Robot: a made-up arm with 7 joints.
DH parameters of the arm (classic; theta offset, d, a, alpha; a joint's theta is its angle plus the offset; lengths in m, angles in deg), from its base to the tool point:
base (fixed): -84.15 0 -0.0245 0
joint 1: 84.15 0.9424 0.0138 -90
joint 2: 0 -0.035 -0.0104 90
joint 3: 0 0.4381 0.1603 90
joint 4: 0 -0.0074 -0.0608 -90
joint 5: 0 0.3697 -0.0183 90
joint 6: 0 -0.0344 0.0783 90
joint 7: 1.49 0 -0.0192 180
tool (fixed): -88.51 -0.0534 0 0
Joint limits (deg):
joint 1: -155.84..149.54
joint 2: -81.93..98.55
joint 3: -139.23..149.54
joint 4: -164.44..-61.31
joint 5: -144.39..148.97
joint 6: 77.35..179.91
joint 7: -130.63..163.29
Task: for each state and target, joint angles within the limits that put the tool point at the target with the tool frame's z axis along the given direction. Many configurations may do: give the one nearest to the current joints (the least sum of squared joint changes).
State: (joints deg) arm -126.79 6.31 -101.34 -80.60 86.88 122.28 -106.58
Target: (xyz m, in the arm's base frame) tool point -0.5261 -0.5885 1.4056 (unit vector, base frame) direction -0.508 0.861 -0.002
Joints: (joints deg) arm -94.92 33.17 -58.33 -61.31 117.39 95.46 -125.10
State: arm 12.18 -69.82 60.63 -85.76 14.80 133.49 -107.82
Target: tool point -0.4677 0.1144 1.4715 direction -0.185 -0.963 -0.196
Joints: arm 42.23 -79.58 41.50 -111.18 25.73 149.68 -104.54
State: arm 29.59 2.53 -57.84 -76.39 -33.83 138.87 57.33
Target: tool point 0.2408 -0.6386 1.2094 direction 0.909 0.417 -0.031
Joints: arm -5.07 33.13 -83.15 -99.31 -64.69 118.06 57.43
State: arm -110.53 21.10 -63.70 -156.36 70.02 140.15 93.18
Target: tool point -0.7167 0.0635 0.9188 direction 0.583 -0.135 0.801
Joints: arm -127.84 55.73 -58.43 -116.35 113.48 154.14 93.14
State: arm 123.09 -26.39 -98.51 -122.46 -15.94 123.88 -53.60
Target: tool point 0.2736 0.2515 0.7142 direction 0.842 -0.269 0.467
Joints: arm 149.54 -68.48 -138.08 -162.35 -33.73 156.20 -52.58
